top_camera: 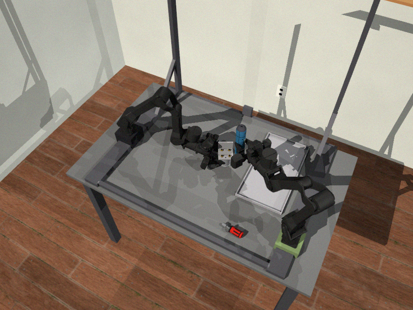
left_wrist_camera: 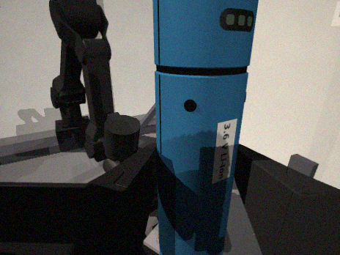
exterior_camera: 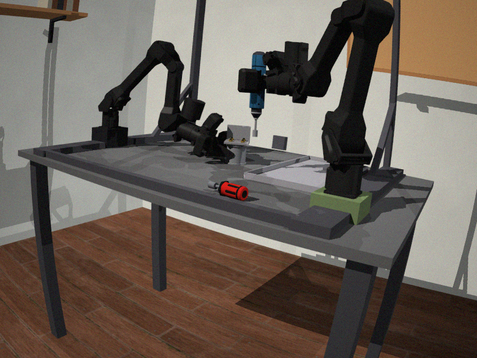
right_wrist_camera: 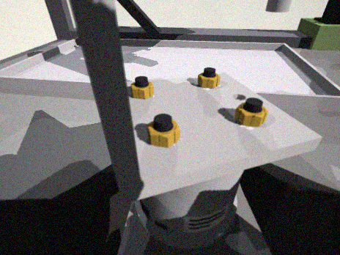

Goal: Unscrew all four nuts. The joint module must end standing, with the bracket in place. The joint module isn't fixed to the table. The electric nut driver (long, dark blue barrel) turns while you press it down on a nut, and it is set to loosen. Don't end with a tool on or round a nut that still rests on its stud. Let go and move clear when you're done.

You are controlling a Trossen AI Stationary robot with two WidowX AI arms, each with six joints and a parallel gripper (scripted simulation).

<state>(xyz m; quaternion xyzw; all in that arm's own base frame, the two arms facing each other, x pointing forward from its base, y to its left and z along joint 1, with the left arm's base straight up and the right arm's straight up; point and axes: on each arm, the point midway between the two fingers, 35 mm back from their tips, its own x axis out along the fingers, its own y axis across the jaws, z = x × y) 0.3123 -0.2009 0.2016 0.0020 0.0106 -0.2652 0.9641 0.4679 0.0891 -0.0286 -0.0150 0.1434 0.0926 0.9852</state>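
The joint module is 30 mm to the left of my right hand and 10 mm behind it. From my right hand the other things lie so: shallow white tray: 250 mm to the left, 110 mm behind, 30 mm below; then white L-shaped bracket: 40 mm above, 30 mm to the left, 10 mm behind; then red-handled tool: 270 mm to the left, 270 mm ahead, 20 mm below.
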